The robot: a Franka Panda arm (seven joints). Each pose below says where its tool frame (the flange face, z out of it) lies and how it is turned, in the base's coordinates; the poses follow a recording.
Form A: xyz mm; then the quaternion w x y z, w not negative.
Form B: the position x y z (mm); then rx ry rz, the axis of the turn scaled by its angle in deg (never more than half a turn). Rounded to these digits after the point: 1 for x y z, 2 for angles.
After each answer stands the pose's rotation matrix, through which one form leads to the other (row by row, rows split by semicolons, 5 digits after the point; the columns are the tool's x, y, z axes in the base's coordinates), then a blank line. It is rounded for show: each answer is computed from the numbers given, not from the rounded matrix.
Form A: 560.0, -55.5, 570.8, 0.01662, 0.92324, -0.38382, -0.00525
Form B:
560.0, -55.5, 570.8, 164.45, -68.37, -0.94
0.70531 -0.70855 -0.02245; -0.70889 -0.70481 -0.02666; 0.00306 0.03472 -0.99939

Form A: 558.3, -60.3, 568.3, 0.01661, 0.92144, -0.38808, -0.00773
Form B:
558.3, -60.3, 568.3, 164.13, -69.13, -1.38
0.69867 -0.71493 -0.02714; -0.71545 -0.69823 -0.02461; -0.00135 0.03661 -0.99933

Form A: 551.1, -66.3, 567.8, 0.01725, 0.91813, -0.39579, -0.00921
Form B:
551.1, -66.3, 567.8, 163.47, -70.47, -1.64
0.68653 -0.72646 -0.03057; -0.72709 -0.68610 -0.02439; -0.00326 0.03897 -0.99924

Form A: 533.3, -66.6, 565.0, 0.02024, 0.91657, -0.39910, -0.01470
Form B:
533.3, -66.6, 565.0, 162.89, -70.93, -2.61
0.68101 -0.73101 -0.04310; -0.73220 -0.68062 -0.02537; -0.01079 0.04884 -0.99875

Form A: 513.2, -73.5, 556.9, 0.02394, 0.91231, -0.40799, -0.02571
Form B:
513.2, -73.5, 556.9, 161.76, -72.34, -4.56
0.66577 -0.74320 -0.06645; -0.74566 -0.66594 -0.02270; -0.02738 0.06466 -0.99753

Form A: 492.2, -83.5, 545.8, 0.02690, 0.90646, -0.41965, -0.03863
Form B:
492.2, -83.5, 545.8, 160.43, -74.27, -6.84
0.64480 -0.75872 -0.09261; -0.76288 -0.64634 -0.01635; -0.04746 0.08119 -0.99557

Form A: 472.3, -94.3, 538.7, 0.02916, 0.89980, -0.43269, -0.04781
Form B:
472.3, -94.3, 538.7, 159.02, -76.47, -8.45
0.62099 -0.77588 -0.11127; -0.78146 -0.62386 -0.01110; -0.06080 0.09385 -0.99373

